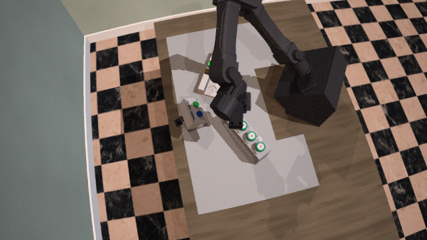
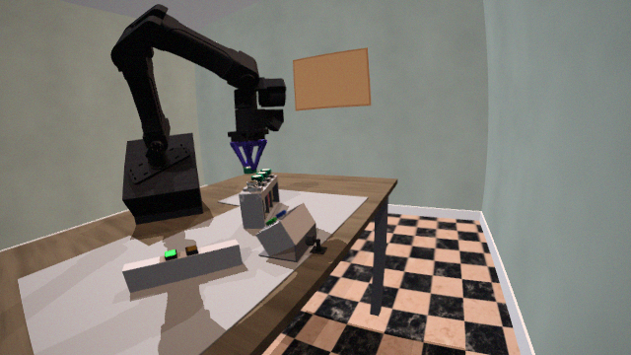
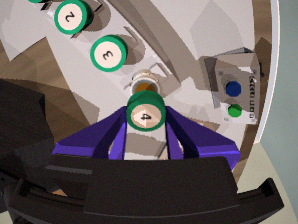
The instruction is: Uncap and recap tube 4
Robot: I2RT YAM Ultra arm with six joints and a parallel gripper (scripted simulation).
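Right now the cap 3 is 3 cm behind my hand, 5 cm to the left of it and 4 cm below it. Round my hand: cap 2: 5 cm behind, 9 cm to the left, 5 cm below; green ready key: 14 cm ahead, 9 cm to the right, 9 cm below; blue cycle key: 13 cm ahead, 5 cm to the right, 9 cm below.
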